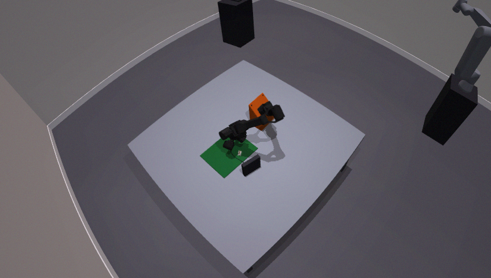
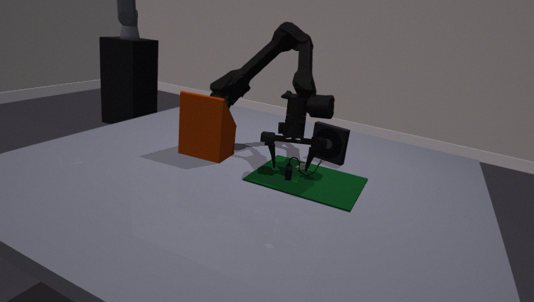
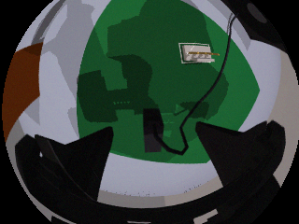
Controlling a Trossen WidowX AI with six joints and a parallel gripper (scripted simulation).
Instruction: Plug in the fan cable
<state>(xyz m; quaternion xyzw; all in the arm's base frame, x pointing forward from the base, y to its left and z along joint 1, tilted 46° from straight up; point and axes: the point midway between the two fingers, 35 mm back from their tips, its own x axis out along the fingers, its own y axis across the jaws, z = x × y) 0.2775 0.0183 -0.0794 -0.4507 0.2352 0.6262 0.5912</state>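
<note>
Right now the dark plug is 10 mm to the right of my gripper tip and 10 mm below it. Round my gripper tip: green board: 50 mm ahead, 20 mm to the left, 40 mm below; black fan: 70 mm ahead, 210 mm to the left, 30 mm above.
</note>
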